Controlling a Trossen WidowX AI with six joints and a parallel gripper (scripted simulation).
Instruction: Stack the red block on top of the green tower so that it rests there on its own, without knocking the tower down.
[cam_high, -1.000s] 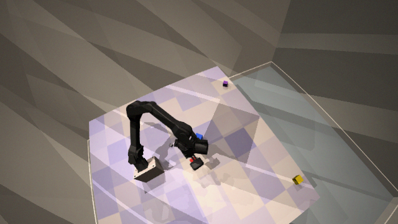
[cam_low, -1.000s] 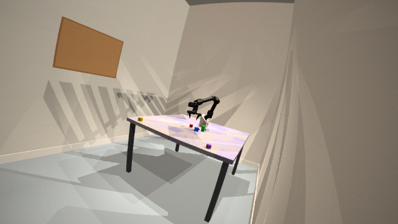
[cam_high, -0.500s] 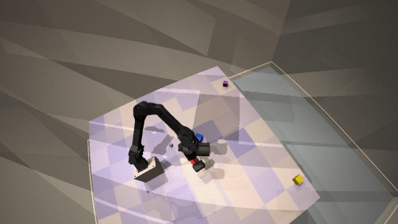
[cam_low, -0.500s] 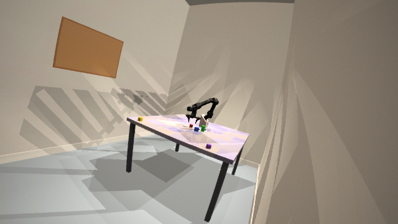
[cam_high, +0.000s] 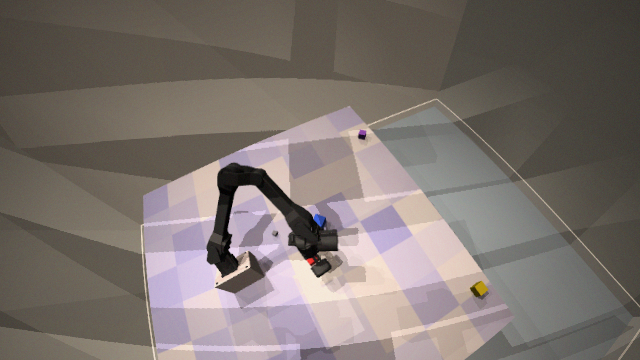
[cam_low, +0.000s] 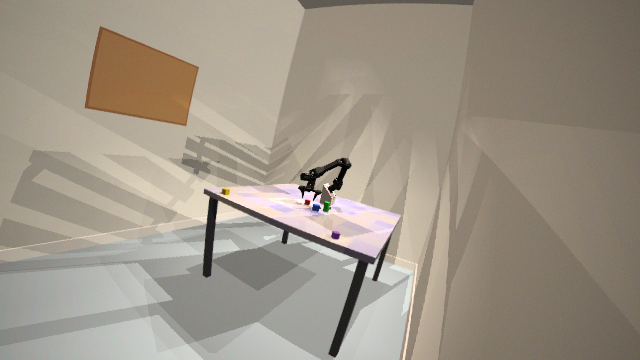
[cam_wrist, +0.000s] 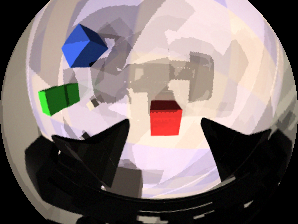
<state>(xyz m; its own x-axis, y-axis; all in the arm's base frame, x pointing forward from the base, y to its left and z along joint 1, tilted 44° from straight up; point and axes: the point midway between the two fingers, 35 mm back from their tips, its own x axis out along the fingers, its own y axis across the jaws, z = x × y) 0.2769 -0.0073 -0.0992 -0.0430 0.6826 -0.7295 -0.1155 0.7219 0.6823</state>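
Right now my gripper tip is 20 mm above the red block. Also, from my gripper tip: purple block: 520 mm ahead, 430 mm to the left, 20 mm below; then blue block: 100 mm ahead, 120 mm to the left, 20 mm below; then yellow block: 470 mm ahead, 450 mm to the right, 20 mm below.
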